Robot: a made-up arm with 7 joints.
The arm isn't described. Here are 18 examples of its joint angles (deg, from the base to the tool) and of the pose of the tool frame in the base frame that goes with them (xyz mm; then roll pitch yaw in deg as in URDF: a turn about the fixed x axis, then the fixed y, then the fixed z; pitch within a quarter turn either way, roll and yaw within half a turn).
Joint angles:
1: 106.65 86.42 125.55 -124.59 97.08 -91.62 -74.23
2: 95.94 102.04 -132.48 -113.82 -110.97 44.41 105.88
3: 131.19 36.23 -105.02 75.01 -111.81 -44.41 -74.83
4: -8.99 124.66 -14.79 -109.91 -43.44 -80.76 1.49
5: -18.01 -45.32 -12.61 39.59 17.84 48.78 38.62
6: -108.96 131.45 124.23 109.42 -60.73 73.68 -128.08
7: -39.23 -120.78 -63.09 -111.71 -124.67 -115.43 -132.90
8: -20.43 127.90 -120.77 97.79 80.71 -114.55 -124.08
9: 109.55 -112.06 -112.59 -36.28 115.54 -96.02 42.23
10: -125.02 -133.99 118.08 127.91 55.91 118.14 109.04
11: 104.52 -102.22 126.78 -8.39 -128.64 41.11 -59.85
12: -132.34 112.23 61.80 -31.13 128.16 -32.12 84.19
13: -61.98 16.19 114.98 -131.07 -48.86 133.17 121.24
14: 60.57 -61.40 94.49 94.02 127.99 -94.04 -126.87
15: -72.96 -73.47 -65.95 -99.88 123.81 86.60 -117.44
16: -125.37 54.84 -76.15 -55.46 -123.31 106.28 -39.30
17: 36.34 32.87 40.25 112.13 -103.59 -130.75 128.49
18: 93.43 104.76 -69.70 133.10 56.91 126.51 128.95
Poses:
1: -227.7 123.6 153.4 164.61 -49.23 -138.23
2: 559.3 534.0 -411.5 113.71 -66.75 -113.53
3: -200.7 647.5 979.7 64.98 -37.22 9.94
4: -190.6 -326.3 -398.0 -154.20 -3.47 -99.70
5: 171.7 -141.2 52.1 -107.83 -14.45 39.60
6: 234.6 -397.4 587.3 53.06 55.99 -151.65
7: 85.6 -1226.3 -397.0 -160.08 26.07 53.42
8: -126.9 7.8 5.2 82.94 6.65 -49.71
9: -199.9 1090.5 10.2 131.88 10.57 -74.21
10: 650.8 113.4 -25.4 29.77 0.29 -174.69
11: -131.2 149.9 -284.3 -43.25 33.09 -52.59
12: -481.3 -109.7 -535.2 93.42 -64.82 -111.09
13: -63.7 -512.0 -151.6 24.74 -20.35 88.24
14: -130.0 496.9 257.1 120.16 -39.21 -106.01
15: 45.8 -1117.1 -418.5 -92.28 -61.35 -65.64
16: 188.1 -673.5 534.7 -100.93 -43.13 104.44
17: 6.5 646.5 961.9 -0.59 51.49 -121.16
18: 477.1 995.7 -111.2 -28.02 -9.89 -160.78
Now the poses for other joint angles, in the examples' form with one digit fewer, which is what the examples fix.
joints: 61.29 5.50 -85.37 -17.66 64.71 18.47 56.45
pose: 466 623 341 -79.4 66.6 23.1
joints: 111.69 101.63 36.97 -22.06 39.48 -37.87 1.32
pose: -351 91 441 -40.9 -50.7 114.3
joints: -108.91 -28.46 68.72 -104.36 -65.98 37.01 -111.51
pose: 505 -637 -331 -10.8 -4.0 177.3
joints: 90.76 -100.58 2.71 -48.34 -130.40 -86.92 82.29
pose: 1091 736 -43 136.4 31.7 -142.2
